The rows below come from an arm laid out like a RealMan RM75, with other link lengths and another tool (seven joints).
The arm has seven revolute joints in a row. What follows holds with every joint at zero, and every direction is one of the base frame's. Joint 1 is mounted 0.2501 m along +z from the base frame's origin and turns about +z. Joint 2 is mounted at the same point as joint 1 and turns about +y. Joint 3 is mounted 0.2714 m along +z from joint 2 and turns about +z. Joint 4 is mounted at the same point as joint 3 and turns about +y. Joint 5 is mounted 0.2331 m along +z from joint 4 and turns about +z. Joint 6 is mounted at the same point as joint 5 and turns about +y. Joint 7 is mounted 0.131 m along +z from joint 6 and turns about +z. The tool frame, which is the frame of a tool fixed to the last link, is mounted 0.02 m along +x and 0.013 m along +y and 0.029 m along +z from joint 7; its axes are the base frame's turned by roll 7, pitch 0 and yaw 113.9 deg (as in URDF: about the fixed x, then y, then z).
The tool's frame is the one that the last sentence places.
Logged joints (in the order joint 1, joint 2, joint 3, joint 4, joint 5, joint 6, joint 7), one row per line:
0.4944 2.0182 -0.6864 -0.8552 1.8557 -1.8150 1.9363
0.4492 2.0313 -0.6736 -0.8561 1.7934 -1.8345 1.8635
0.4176 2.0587 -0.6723 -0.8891 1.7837 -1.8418 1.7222
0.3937 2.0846 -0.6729 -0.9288 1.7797 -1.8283 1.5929
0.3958 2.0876 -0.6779 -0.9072 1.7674 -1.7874 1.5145
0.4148 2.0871 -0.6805 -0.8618 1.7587 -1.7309 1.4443
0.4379 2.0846 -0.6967 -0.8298 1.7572 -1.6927 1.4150
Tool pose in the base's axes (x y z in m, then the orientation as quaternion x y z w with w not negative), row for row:
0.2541 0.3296 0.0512 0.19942 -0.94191 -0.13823 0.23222
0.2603 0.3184 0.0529 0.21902 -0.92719 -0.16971 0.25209
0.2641 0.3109 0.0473 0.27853 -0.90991 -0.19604 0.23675
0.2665 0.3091 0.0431 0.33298 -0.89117 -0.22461 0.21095
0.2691 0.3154 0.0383 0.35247 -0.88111 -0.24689 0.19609
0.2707 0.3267 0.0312 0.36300 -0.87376 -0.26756 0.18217
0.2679 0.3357 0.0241 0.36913 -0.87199 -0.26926 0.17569
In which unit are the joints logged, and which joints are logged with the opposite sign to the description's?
The joints are logged in radians. Opposite sign: joint 5.
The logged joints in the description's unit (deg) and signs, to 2 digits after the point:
28.33 115.63 -39.33 -49.00 -106.32 -103.99 110.94
25.74 116.38 -38.59 -49.05 -102.75 -105.11 106.77
23.93 117.95 -38.52 -50.94 -102.20 -105.53 98.67
22.56 119.44 -38.55 -53.22 -101.97 -104.75 91.27
22.68 119.61 -38.84 -51.98 -101.26 -102.41 86.77
23.77 119.58 -38.99 -49.38 -100.77 -99.17 82.75
25.09 119.44 -39.92 -47.54 -100.68 -96.98 81.07

